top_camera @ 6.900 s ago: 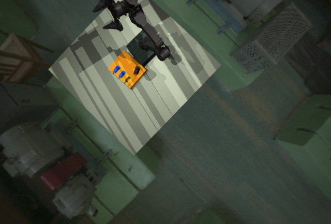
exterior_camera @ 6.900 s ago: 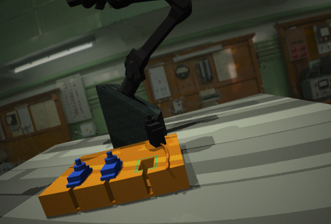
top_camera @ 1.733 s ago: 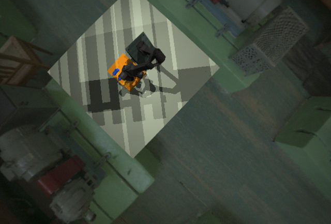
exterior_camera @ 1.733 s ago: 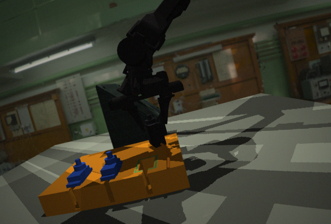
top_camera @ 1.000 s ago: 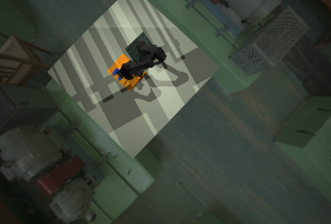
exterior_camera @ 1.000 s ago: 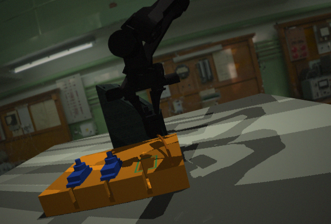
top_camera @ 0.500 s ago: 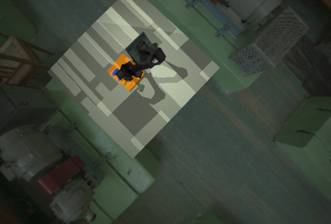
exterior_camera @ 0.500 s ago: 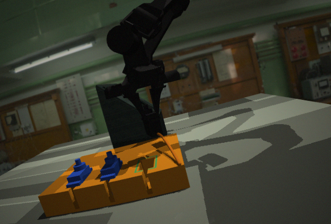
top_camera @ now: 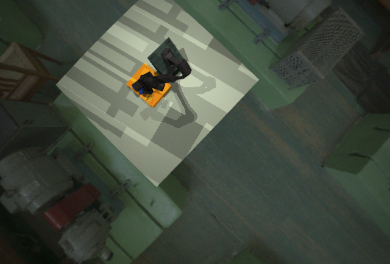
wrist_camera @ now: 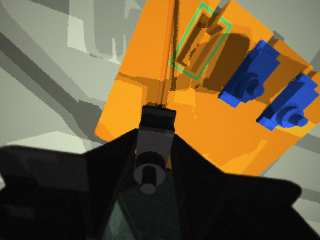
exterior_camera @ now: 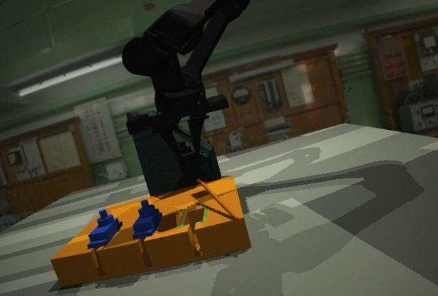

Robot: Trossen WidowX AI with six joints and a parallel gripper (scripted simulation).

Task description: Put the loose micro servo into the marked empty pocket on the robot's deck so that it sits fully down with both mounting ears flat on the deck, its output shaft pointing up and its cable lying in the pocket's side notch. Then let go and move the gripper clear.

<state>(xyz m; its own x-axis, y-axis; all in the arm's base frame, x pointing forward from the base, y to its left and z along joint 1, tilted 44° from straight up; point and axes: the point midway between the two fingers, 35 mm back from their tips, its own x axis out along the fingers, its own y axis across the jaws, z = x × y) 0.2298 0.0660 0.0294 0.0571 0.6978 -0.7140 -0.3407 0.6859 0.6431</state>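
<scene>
The orange deck lies 10 mm behind my gripper tip, 80 mm to the right of it and 100 mm below it.
</scene>
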